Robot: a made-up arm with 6 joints. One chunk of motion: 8 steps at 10 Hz.
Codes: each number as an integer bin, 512 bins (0 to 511) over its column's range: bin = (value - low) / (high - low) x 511, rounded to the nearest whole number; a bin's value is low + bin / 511 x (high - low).
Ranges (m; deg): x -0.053..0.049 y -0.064..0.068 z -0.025..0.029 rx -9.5..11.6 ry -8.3..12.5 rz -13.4..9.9
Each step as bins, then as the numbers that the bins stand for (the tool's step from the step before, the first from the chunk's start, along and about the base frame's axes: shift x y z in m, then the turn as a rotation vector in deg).
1 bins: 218 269 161 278 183 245
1 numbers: -0.00949 0.00549 -0.00799 1.979 -0.851 -2.229
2 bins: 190 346 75 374 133 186
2 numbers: -0.01507 0.02538 -0.01707 5.943 -2.886 -4.919
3 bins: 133 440 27 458 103 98
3 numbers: -0.02645 0.04966 -0.02215 9.412 -4.107 -8.932
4 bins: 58 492 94 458 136 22
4 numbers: -0.04142 0.06309 -0.01507 9.412 -2.764 -12.397
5 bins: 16 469 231 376 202 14
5 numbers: -0.04981 0.05715 -0.00059 6.026 -0.078 -12.762
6 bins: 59 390 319 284 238 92
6 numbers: -0.04122 0.03674 0.00871 2.227 1.388 -9.205
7 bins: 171 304 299 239 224 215
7 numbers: -0.01887 0.01453 0.00660 0.369 0.818 -3.597
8 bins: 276 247 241 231 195 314
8 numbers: 0.00209 -0.00020 0.00047 0.038 -0.363 0.917
